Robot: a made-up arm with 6 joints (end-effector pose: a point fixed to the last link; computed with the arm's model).
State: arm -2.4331 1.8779 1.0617 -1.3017 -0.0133 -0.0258
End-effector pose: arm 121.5 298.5 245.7 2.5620 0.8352 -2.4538
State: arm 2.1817 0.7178 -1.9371 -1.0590 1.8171 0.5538
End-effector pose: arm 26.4 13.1 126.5 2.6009 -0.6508 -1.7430
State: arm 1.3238 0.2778 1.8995 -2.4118 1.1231 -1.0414
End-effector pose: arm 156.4 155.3 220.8 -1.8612 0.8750 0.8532
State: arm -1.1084 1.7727 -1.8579 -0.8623 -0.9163 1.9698
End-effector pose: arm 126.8 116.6 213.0 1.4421 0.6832 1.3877
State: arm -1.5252 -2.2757 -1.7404 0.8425 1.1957 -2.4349
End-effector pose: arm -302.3 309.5 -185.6 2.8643 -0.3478 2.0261
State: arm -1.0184 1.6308 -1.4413 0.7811 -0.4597 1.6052
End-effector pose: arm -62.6 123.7 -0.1 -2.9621 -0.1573 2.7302
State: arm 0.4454 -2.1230 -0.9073 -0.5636 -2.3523 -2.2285
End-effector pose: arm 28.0 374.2 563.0 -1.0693 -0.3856 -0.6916
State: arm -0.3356 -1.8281 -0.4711 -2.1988 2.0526 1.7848
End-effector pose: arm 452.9 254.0 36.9 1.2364 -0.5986 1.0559
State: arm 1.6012 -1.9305 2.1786 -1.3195 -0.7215 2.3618
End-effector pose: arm 293.0 458.3 364.7 1.6502 1.0155 2.8496
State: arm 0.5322 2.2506 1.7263 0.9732 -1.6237 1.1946
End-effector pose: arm 39.2 370.7 170.3 0.2014 0.1922 -2.1918
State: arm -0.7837 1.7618 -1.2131 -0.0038 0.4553 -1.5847
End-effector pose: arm -123.9 418.8 2.7 0.7355 0.4027 -2.2536
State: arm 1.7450 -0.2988 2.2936 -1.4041 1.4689 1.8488
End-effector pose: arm 208.0 69.8 405.0 -0.7433 0.6815 -0.1643
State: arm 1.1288 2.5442 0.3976 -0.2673 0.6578 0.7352
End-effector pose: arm 29.7 439.4 185.8 -0.0490 -0.1251 -2.6872
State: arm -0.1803 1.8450 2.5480 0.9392 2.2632 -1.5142
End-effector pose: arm -159.0 563.8 -32.7 2.5141 1.1938 -0.0703
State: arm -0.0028 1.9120 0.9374 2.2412 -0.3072 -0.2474
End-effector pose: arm 5.4 217.3 74.4 1.2411 0.7135 2.6595
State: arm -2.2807 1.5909 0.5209 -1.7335 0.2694 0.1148
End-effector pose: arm 95.7 207.2 230.6 2.1620 0.9705 2.6857
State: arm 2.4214 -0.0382 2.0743 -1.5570 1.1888 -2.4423
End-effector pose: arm -37.2 266.9 408.6 -2.2249 0.2152 0.3569
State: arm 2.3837 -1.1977 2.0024 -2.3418 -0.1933 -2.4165
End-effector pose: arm -395.8 293.0 493.6 -2.3851 -0.0577 0.7568
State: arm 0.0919 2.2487 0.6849 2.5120 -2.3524 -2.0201
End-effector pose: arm -84.2 282.1 492.1 -1.4193 0.2119 -1.7943
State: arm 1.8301 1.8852 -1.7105 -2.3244 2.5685 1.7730
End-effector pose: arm 16.7 277.1 -184.6 2.8979 0.5638 -0.2941
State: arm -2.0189 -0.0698 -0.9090 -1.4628 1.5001 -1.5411
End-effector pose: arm -38.7 297.3 17.0 -2.7060 1.3264 0.5441
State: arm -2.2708 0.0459 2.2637 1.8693 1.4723 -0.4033
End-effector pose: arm -157.7 -3.2 133.5 0.4518 -1.5080 -1.8882
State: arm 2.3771 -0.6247 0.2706 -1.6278 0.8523 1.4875
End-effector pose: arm -82.8 -88.3 191.4 2.5932 1.1571 1.7681
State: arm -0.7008 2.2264 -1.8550 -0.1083 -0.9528 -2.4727
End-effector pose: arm 236.9 232.7 294.7 -0.0874 0.7089 1.2091
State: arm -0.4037 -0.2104 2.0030 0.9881 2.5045 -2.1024
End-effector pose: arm -207.5 -38.5 208.4 -2.3259 0.4193 2.4504
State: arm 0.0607 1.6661 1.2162 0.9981 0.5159 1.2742
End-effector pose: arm 47.5 313.1 170.5 0.1972 -0.6062 2.6784
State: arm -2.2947 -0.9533 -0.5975 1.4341 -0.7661 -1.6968
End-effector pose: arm -116.3 270.9 251.6 -1.5427 -0.1144 -2.4080
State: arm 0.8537 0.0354 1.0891 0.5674 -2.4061 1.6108
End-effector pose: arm 6.1 235.4 196.0 -1.0240 0.3344 0.4227
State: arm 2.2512 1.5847 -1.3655 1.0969 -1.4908 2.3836
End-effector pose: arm 72.3 118.0 356.8 -0.3753 -0.1057 1.3457
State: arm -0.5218 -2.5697 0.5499 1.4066 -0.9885 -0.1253
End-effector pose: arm 119.3 240.3 -14.9 1.4923 0.5327 2.1218
